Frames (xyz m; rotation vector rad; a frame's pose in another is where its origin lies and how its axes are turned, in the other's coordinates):
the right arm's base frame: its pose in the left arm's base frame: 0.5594 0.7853 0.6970 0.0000 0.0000 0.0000
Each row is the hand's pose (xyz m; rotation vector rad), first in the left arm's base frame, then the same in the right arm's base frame.
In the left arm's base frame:
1: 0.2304 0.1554 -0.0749 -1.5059 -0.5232 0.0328
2: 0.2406 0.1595 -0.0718 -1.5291 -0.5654 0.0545
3: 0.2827 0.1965 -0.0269 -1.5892 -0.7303 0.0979
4: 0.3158 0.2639 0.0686 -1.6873 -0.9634 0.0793
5: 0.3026 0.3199 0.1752 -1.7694 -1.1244 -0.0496
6: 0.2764 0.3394 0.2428 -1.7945 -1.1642 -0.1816
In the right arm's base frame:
1: -0.3290 -0.6299 -0.7719 -1.5059 -0.5232 0.0328
2: -0.3188 -0.6258 -0.7688 -1.5291 -0.5654 0.0545
3: -0.2767 -0.5888 -0.7239 -1.5892 -0.7303 0.0979
4: -0.2436 -0.5214 -0.6284 -1.6873 -0.9634 0.0793
5: -0.2568 -0.4654 -0.5218 -1.7694 -1.1244 -0.0496
6: -0.2830 -0.4459 -0.4542 -1.7945 -1.1642 -0.1816

